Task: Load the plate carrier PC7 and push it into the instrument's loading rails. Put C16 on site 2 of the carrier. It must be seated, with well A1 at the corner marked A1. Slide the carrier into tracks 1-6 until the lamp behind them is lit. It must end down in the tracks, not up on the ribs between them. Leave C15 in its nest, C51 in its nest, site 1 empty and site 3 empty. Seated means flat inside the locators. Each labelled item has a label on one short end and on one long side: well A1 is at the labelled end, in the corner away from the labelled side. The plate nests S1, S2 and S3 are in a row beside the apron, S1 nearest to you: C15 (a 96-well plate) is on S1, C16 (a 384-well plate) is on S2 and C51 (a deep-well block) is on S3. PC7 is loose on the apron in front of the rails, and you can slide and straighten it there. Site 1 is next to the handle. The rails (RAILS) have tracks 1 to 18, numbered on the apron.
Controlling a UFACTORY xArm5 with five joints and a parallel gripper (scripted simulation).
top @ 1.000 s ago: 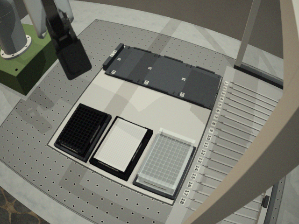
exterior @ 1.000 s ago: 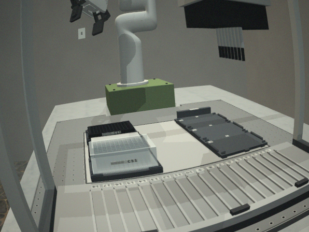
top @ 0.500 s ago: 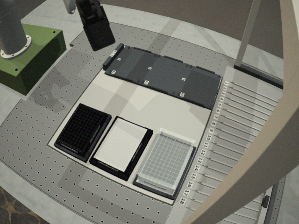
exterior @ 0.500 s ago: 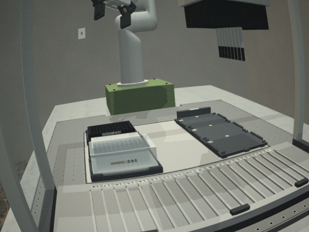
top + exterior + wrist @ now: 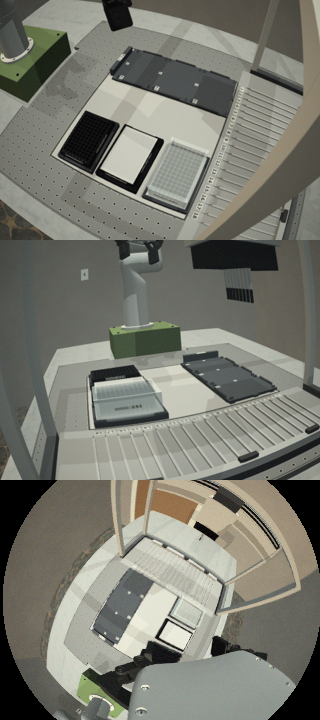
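Right now the nest S2 is 2 cm ahead of my hand, 8 cm to the right of it and 31 cm below it. Round my hand: carrier PC7: 7 cm ahead, 17 cm to the left, 30 cm below; frame post: 19 cm ahead, 27 cm to the right, 7 cm below; black plate C15: 9 cm behind, 7 cm to the right, 30 cm below.
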